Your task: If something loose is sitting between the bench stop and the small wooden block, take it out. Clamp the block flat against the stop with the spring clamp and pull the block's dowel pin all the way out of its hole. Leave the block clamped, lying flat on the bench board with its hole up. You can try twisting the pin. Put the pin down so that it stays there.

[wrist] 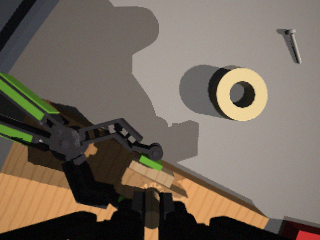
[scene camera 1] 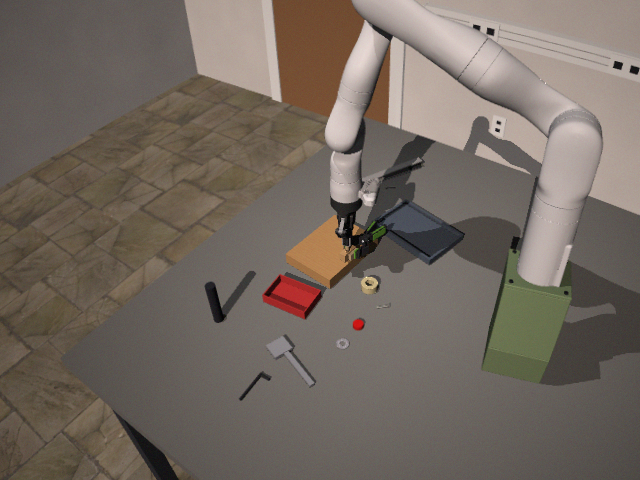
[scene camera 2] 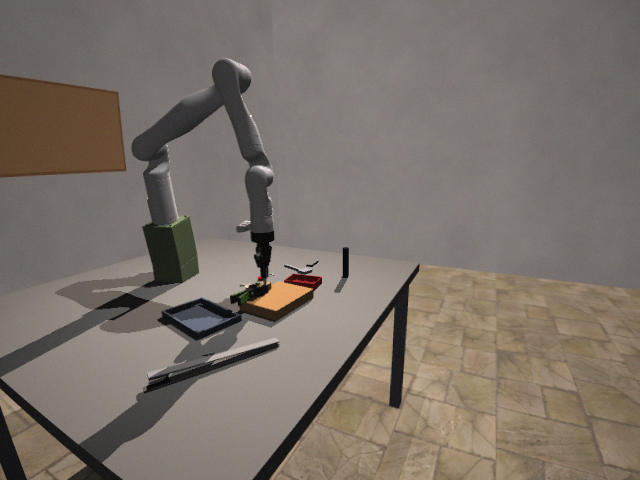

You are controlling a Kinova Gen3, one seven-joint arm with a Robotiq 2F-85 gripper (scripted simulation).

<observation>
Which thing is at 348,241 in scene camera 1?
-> The gripper.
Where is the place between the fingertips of the gripper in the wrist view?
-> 151,208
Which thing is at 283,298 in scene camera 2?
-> A wooden bench board.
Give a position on a blue-grey tray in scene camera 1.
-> At 430,238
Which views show the wooden bench board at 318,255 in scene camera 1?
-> The wrist view, scene camera 1 and scene camera 2: all of them.
</observation>
